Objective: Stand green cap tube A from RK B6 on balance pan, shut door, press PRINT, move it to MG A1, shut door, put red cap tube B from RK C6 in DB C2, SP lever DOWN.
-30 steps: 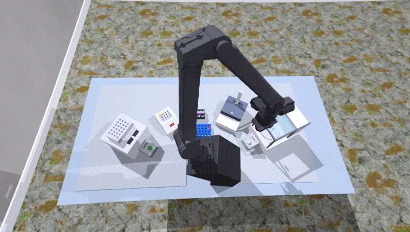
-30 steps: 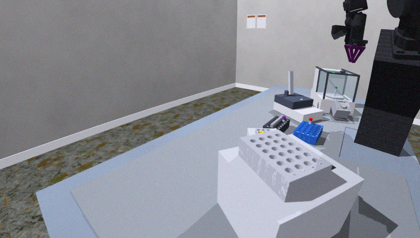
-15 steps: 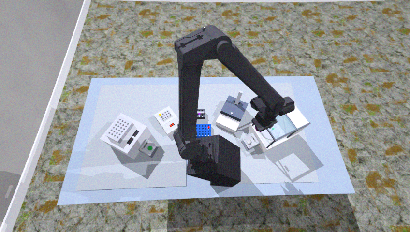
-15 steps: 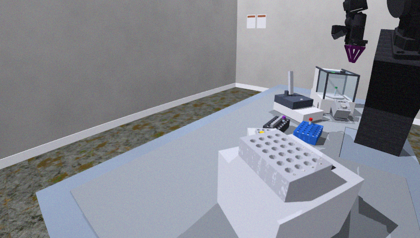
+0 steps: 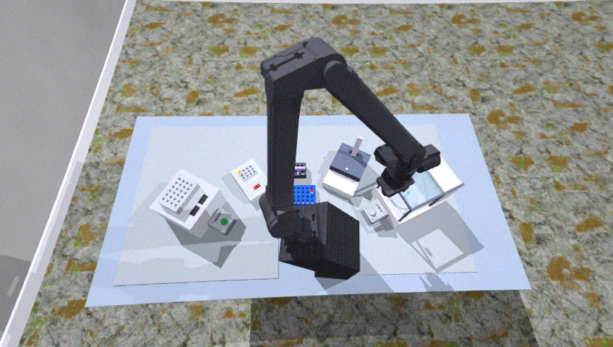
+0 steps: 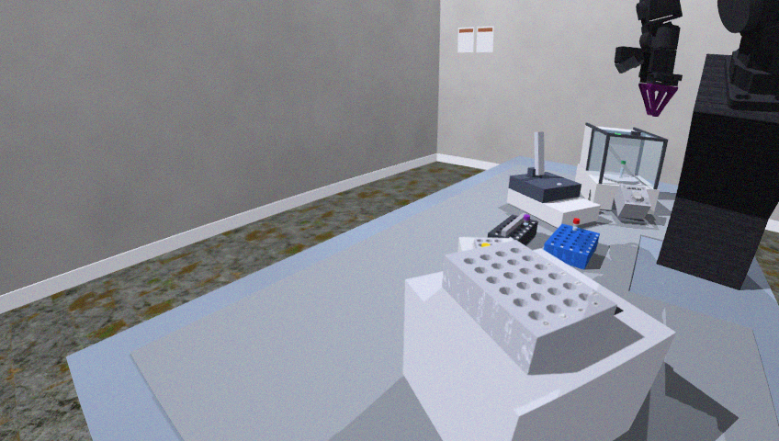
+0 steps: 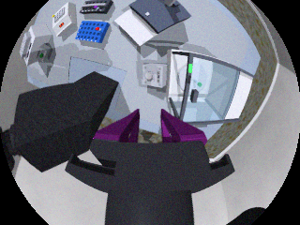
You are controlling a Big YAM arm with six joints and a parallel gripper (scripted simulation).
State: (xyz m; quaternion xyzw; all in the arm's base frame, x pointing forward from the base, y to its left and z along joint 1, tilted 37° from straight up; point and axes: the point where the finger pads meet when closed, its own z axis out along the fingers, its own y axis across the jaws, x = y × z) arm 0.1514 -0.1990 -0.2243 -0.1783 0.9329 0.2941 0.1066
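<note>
Right now my hand is 5 cm short of the balance door, 11 cm to the left of it and 7 cm above it. Also, from my hand: white print key: 21 cm below; SP lever: 26 cm ahead, 5 cm to the left, 14 cm below; round pan: 6 cm ahead, 13 cm to the right, 20 cm below.
</note>
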